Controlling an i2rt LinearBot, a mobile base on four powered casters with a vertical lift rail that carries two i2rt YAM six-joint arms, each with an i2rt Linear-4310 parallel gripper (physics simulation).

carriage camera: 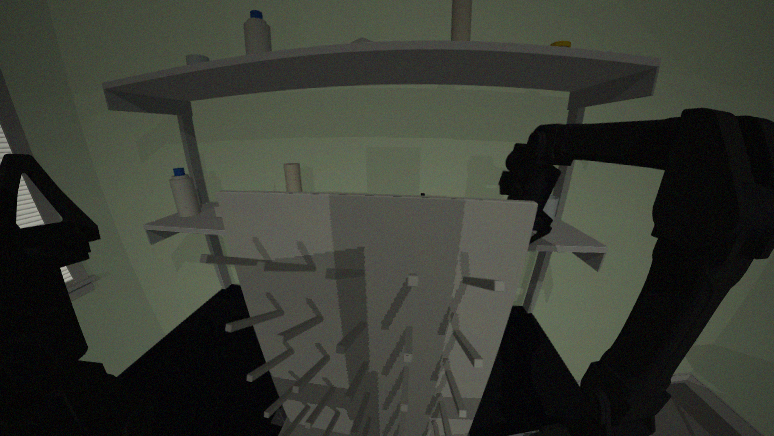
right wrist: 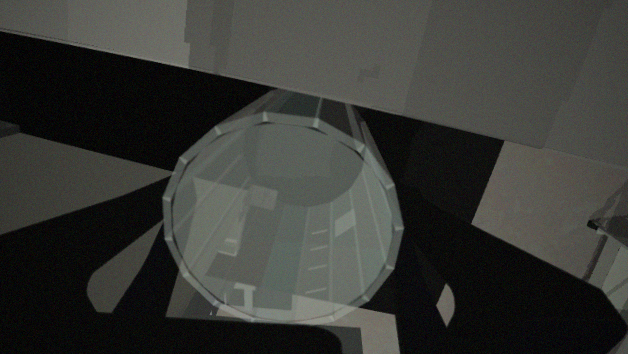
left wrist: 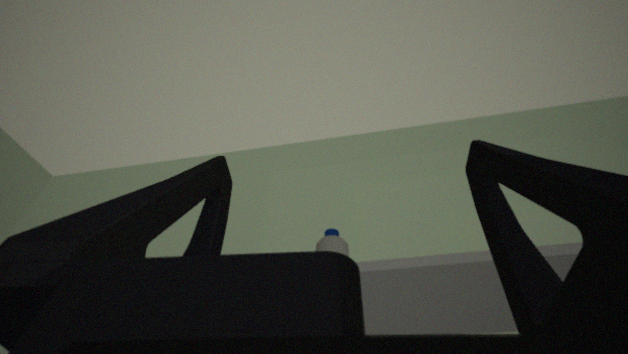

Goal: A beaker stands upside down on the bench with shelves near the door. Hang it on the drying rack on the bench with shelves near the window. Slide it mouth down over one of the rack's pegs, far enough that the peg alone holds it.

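Places are measured from the left arm's base along level axes (x ahead, y right, z down), in metres.
Pixels of known places: left gripper, fingertip midpoint: [left wrist: 344, 162]; right gripper, fingertip midpoint: [right wrist: 290, 189].
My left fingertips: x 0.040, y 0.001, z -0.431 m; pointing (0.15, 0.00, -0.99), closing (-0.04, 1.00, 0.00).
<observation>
Behind a point stands the place of what it marks.
The clear beaker [right wrist: 300, 260] {z -0.219, x 0.324, y 0.671 m} is between the fingers of my right gripper [right wrist: 290, 189] {z -0.191, x 0.335, y 0.664 m} [carriage camera: 538, 232], its open mouth toward the right wrist camera. A grey surface crosses the top of that view and covers part of the beaker's closed end. In the carriage camera my right gripper is at the upper right edge of the drying rack's board [carriage camera: 400, 232] {z -0.309, x 0.158, y 0.373 m}, partly behind it; the beaker cannot be made out there. The rack's pegs, such as the upper right peg [carriage camera: 480, 282] {z -0.287, x 0.071, y 0.449 m}, jut toward the camera. My left gripper [left wrist: 344, 162] {z -0.431, x 0.040, y 0.001 m} is open and empty, raised at the far left of the carriage camera.
An upper shelf [carriage camera: 379, 70] {z -0.618, x 0.561, y 0.355 m} spans the back, with a blue-capped bottle [carriage camera: 257, 37] {z -0.731, x 0.603, y 0.003 m} and a tan cylinder [carriage camera: 460, 21] {z -0.741, x 0.527, y 0.565 m}. A lower shelf [carriage camera: 173, 224] {z -0.180, x 0.548, y -0.357 m} [carriage camera: 579, 238] {z -0.180, x 0.382, y 0.927 m} shows on both sides of the board, with another blue-capped bottle [carriage camera: 185, 197] {z -0.253, x 0.635, y -0.361 m}. A second tan cylinder [carriage camera: 292, 177] {z -0.315, x 0.614, y 0.068 m} shows above the board's top edge.
</observation>
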